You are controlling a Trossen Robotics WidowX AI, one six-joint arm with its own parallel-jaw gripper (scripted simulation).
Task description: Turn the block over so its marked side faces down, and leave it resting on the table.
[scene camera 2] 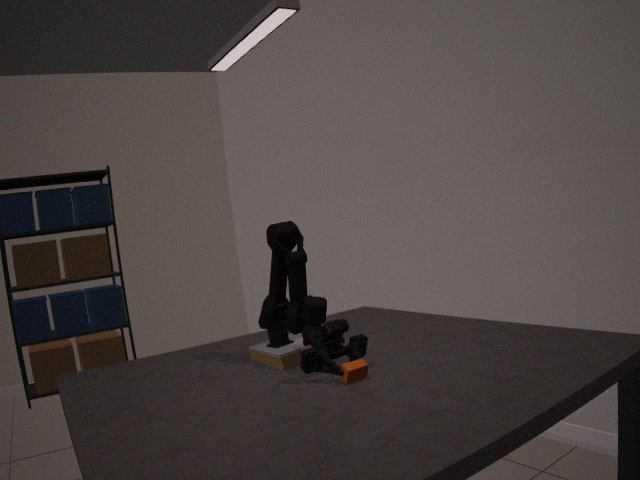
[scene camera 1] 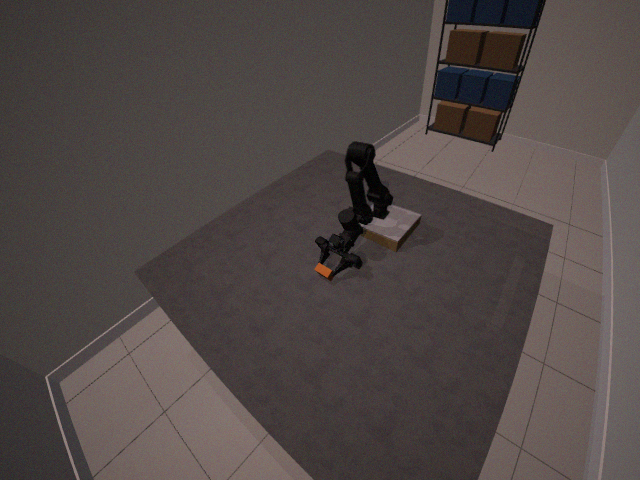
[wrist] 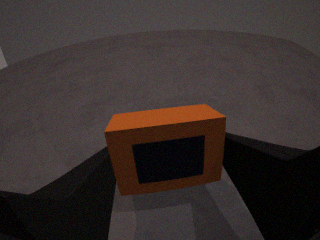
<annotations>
my gripper: scene camera 2 353,370; scene camera 1; wrist
same spot on my gripper: (wrist: 271,178) = (scene camera 1: 324,255)
</annotations>
